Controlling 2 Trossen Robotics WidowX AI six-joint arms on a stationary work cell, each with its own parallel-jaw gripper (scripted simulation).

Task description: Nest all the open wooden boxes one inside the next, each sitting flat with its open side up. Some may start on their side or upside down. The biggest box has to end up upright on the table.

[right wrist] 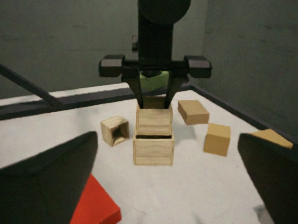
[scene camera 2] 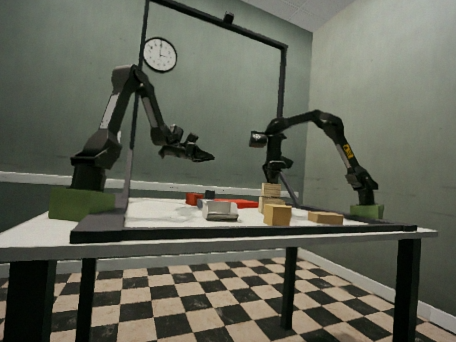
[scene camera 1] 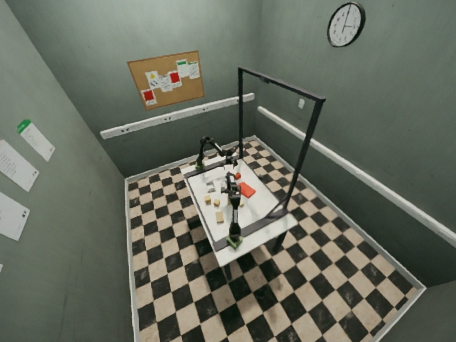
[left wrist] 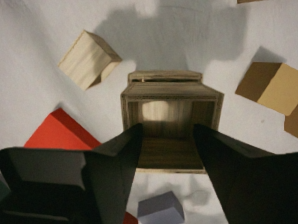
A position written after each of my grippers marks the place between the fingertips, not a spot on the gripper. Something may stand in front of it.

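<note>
My left gripper (left wrist: 167, 128) is here, and the right wrist view (right wrist: 153, 109) shows it to me as well. I also see my right gripper (right wrist: 168, 139). There is an open wooden box (left wrist: 168, 111), and I see a flat red block (left wrist: 58, 130) too. An open wooden box (left wrist: 89, 57) is in the scene, as is an open wooden box (right wrist: 148, 150).
</note>
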